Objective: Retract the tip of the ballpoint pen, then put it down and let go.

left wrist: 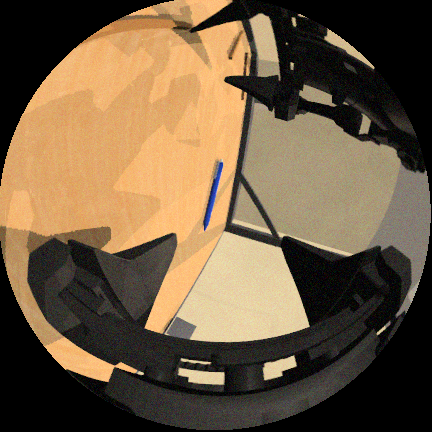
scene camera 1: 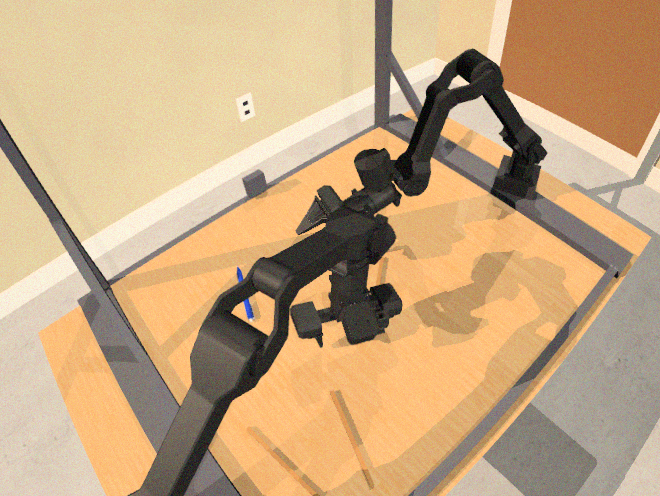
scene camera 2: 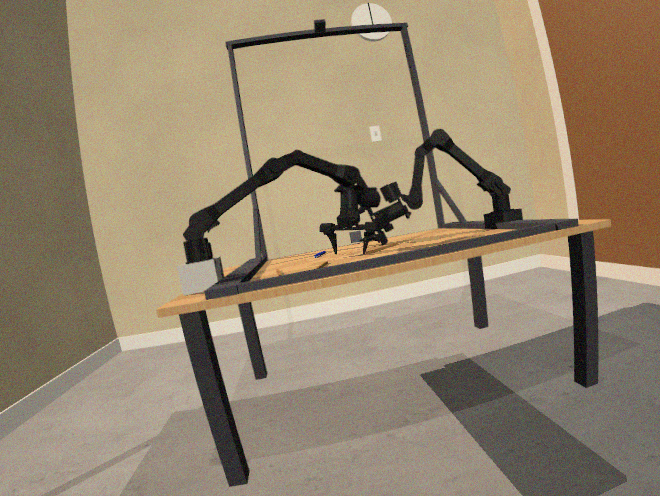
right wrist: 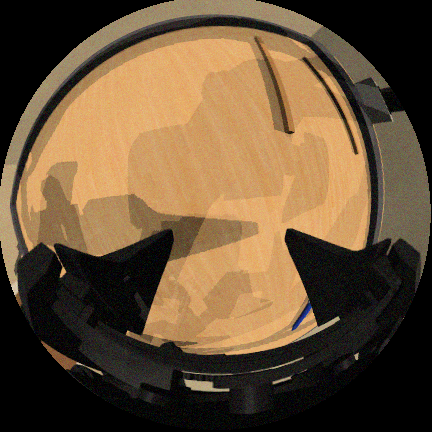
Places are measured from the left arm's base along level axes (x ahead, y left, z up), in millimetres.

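Where they show: left gripper, fingertip midpoint: (left wrist: pixel 230 240) (scene camera 2: pixel 353 230); right gripper, fingertip midpoint: (left wrist: pixel 210 55) (scene camera 1: pixel 344 339) (scene camera 2: pixel 349 254) (right wrist: pixel 230 235); left arm's base at its link origin: (scene camera 1: pixel 519 171) (scene camera 2: pixel 502 211); right arm's base at its link origin: (scene camera 2: pixel 199 261).
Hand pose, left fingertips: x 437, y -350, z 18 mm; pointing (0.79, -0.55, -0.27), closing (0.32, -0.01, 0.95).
Observation:
Things, the pixels of their top centre, and the offset from my left fingertips.
- blue ballpoint pen at its top centre: (left wrist: pixel 215 196) (scene camera 1: pixel 243 290) (right wrist: pixel 306 314) (scene camera 2: pixel 320 252) dz -59, dx +118, dy -78 mm
- bar at its top centre: (scene camera 1: pixel 376 290) (scene camera 2: pixel 382 247) dz -65, dx -1, dy +161 mm
The blue ballpoint pen (scene camera 1: pixel 248 309) (scene camera 2: pixel 319 254) (left wrist: pixel 213 195) (right wrist: pixel 302 317) lies flat on the table, with a pale end and a tapered dark blue end. Whether its writing tip is out is too small to tell. My right arm covers part of it in scene camera 1. My right gripper (scene camera 2: pixel 350 252) (left wrist: pixel 210 55) (right wrist: pixel 230 235) points down, open and empty, low above the table and apart from the pen, to its right in both scene views. My left gripper (left wrist: pixel 230 240) is open and empty, off to the side of the pen and partly hidden behind the right arm in scene camera 1.
Thin wooden bars (scene camera 1: pixel 352 437) (scene camera 1: pixel 285 461) (right wrist: pixel 275 85) lie on the table, and another bar (scene camera 1: pixel 381 272) shows behind the right gripper. A dark frame post (scene camera 1: pixel 382 64) rises at the table's far corner. My two arms are close together above the middle of the table.

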